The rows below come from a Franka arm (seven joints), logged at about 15 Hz.
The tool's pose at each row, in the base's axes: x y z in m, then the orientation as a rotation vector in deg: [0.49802, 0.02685, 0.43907, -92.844, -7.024, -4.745]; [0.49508, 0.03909, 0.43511, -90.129, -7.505, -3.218]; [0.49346, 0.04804, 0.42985, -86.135, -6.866, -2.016]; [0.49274, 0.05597, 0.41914, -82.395, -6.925, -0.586]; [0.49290, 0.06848, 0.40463, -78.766, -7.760, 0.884]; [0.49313, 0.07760, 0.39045, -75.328, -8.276, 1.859]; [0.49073, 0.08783, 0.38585, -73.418, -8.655, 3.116]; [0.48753, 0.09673, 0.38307, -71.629, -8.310, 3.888]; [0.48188, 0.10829, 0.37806, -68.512, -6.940, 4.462]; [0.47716, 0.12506, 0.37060, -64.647, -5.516, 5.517]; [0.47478, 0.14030, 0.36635, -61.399, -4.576, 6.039]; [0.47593, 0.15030, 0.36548, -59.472, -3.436, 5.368]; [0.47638, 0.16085, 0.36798, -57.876, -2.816, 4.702]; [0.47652, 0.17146, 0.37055, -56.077, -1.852, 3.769]
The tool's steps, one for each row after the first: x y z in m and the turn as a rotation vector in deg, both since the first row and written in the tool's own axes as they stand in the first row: [-0.00308, 0.00292, 0.01250, 2.808, -1.122, 0.550]; [-0.00510, 0.00747, 0.02175, 6.863, -1.278, 1.603]; [-0.00697, 0.01758, 0.03025, 10.675, -2.049, 2.359]; [-0.00833, 0.03134, 0.04352, 14.372, -3.367, 2.632]; [-0.00966, 0.04495, 0.05338, 17.847, -4.183, 2.810]; [-0.01234, 0.04868, 0.06389, 19.805, -5.190, 3.307]; [-0.01562, 0.05057, 0.07299, 21.623, -5.413, 3.991]; [-0.02154, 0.05421, 0.08492, 24.758, -4.775, 5.224]; [-0.02670, 0.06014, 0.10217, 28.648, -4.395, 6.809]; [-0.02917, 0.06327, 0.11766, 31.901, -3.990, 7.740]; [-0.02786, 0.06378, 0.12767, 33.791, -2.669, 8.055]; [-0.02679, 0.06083, 0.13806, 35.352, -1.706, 8.014]; [-0.02602, 0.05777, 0.14851, 37.095, -0.305, 8.032]
